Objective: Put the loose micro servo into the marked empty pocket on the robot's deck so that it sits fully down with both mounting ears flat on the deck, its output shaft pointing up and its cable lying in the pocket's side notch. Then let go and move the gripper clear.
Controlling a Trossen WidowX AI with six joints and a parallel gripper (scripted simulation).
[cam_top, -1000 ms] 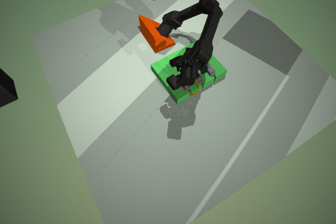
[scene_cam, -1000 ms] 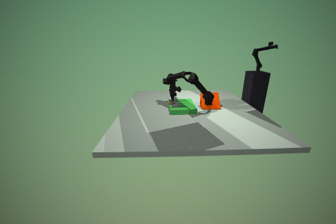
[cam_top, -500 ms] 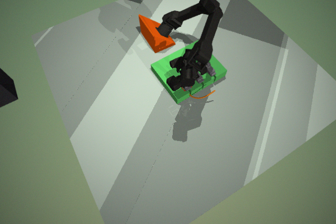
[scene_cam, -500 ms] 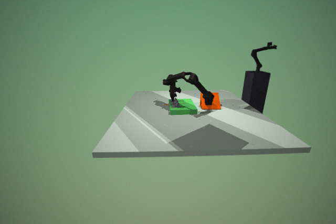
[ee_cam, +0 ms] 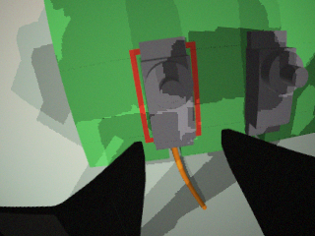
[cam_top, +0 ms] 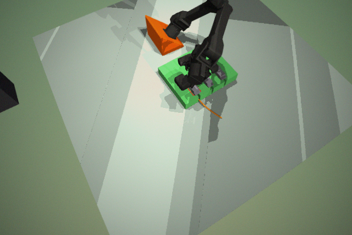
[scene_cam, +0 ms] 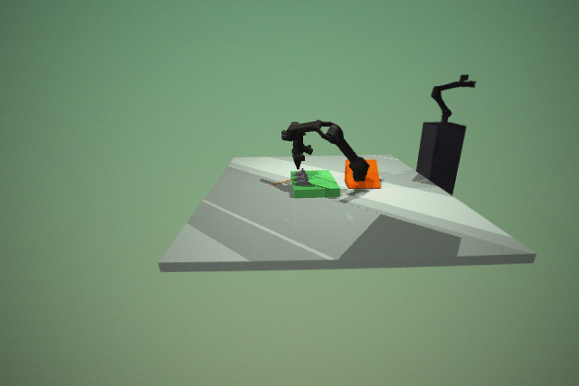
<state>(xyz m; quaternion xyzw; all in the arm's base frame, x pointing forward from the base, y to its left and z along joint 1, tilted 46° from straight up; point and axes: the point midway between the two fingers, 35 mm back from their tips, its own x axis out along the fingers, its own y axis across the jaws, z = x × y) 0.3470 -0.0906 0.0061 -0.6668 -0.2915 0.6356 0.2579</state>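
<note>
Now: the green deck 130 mm behind my gripper tip, 70 mm to the left of it and 70 mm below it.
</note>
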